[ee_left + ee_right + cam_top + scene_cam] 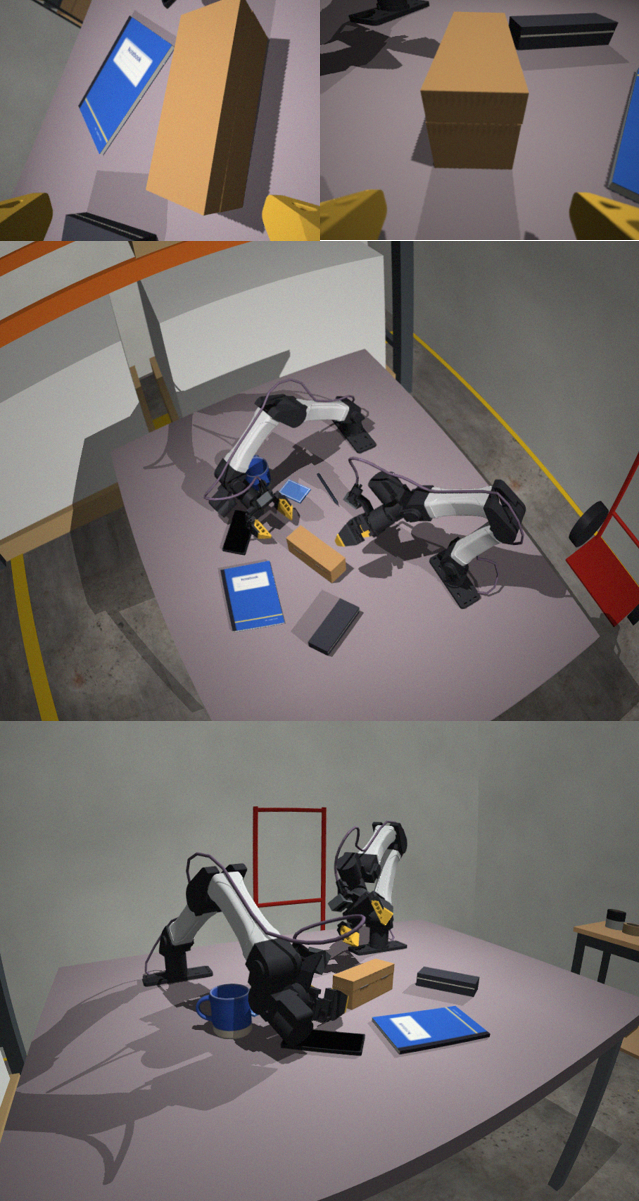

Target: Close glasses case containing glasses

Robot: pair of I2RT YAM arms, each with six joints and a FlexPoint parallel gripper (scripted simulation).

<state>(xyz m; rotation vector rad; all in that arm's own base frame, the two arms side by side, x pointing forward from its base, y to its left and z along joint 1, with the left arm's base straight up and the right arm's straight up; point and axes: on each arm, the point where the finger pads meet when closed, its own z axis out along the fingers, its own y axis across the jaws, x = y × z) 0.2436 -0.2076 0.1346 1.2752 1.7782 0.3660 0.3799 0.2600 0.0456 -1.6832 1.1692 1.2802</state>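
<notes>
Right now my left hand is 70 mm short of the lid, 50 mm to the left of it and 70 mm above it. Also, from my left hand: glasses case: 70 mm ahead, 50 mm to the right, 90 mm below; dark box: 120 mm ahead, 180 mm to the left, 120 mm below; dark-framed glasses: 70 mm ahead, 60 mm to the right, 120 mm below.
Now: right hand 50 mm past the dark-framed glasses, 120 mm to the right of it and 30 mm above it. From my right hand the other things lie so: glasses case (50 mm behind, 130 mm to the left); blue card (100 mm behind, 130 mm to the right, 40 mm below); lid (50 mm behind, 130 mm to the left, 20 mm above).
</notes>
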